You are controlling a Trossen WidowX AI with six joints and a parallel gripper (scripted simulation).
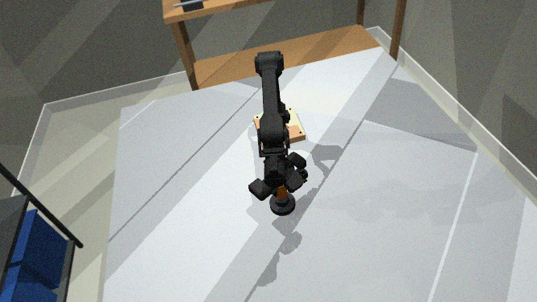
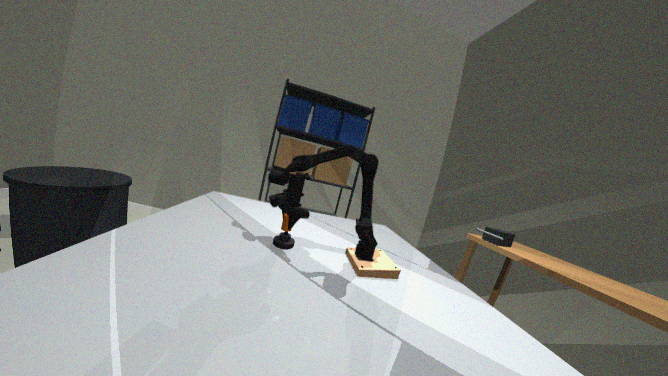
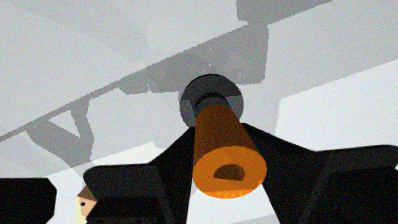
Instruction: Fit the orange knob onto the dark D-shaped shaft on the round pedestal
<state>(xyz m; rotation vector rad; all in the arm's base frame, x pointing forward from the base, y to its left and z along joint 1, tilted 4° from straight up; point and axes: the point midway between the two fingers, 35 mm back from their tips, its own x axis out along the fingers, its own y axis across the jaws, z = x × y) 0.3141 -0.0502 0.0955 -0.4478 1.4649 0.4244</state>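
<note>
Right now my gripper tip is 2 cm below the orange knob. Also, from my gripper tip: dark round pedestal: 4 cm below.
</note>
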